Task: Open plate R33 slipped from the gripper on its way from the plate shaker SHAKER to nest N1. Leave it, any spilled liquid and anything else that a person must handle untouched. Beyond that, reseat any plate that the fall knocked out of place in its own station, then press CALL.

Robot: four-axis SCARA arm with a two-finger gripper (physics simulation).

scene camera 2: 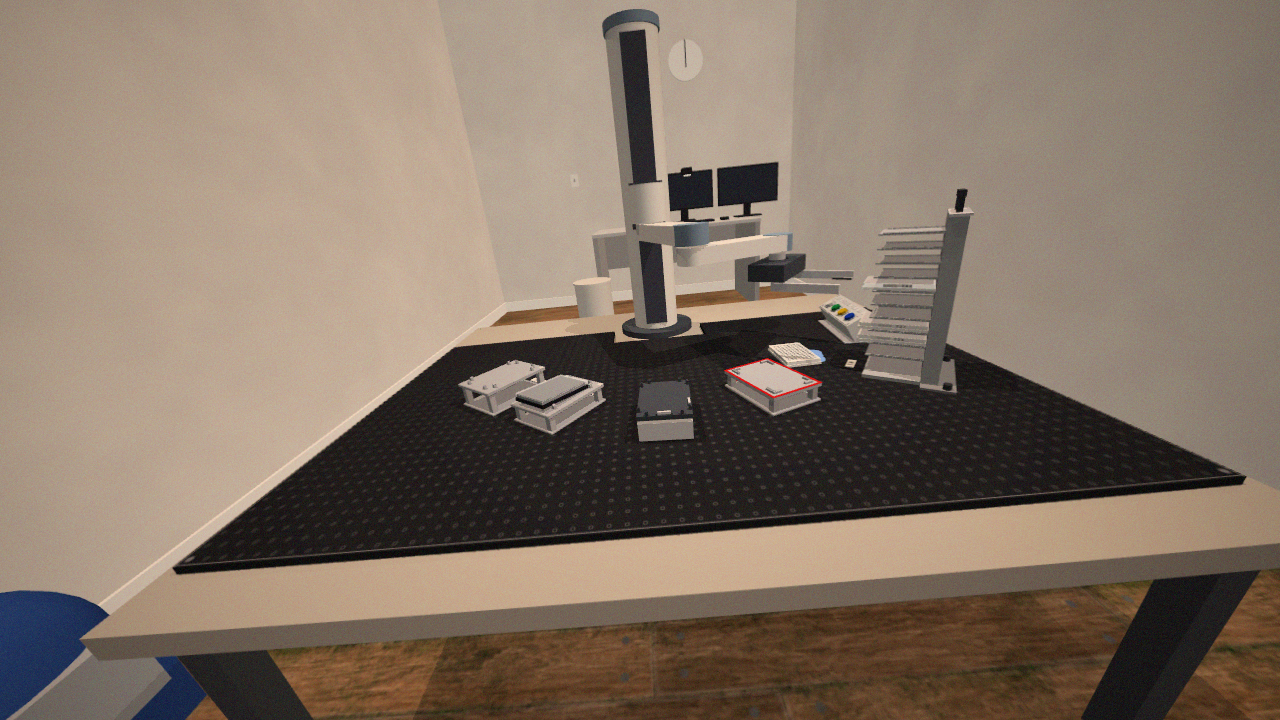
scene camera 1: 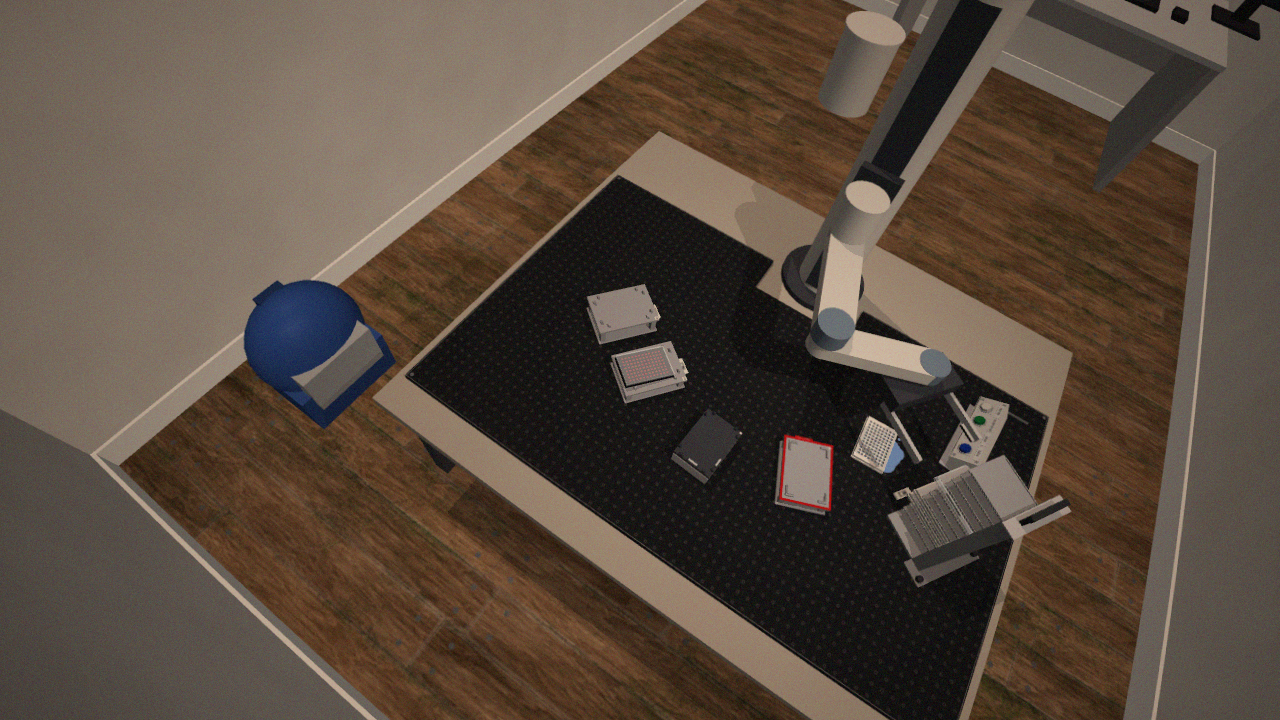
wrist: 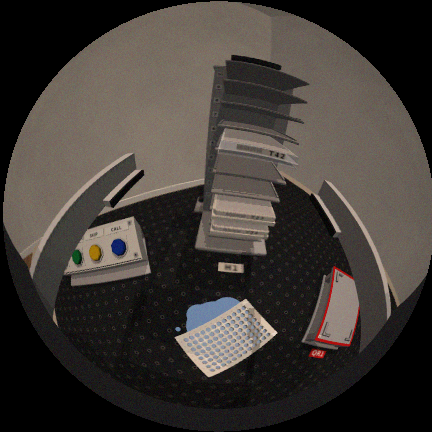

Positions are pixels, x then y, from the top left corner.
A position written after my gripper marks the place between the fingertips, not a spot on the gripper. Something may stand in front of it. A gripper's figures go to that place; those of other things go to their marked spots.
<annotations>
My gripper (scene camera 2: 847,281): 105 cm from the lens. A button box (scene camera 2: 834,310): 131 cm from the lens. A dark shaker (scene camera 2: 664,412): 70 cm from the lens. A red-rimmed plate (scene camera 2: 757,376) is 88 cm from the lens. The marked spots on the dark shaker and the red-rimmed plate are 26 cm apart.
</annotations>
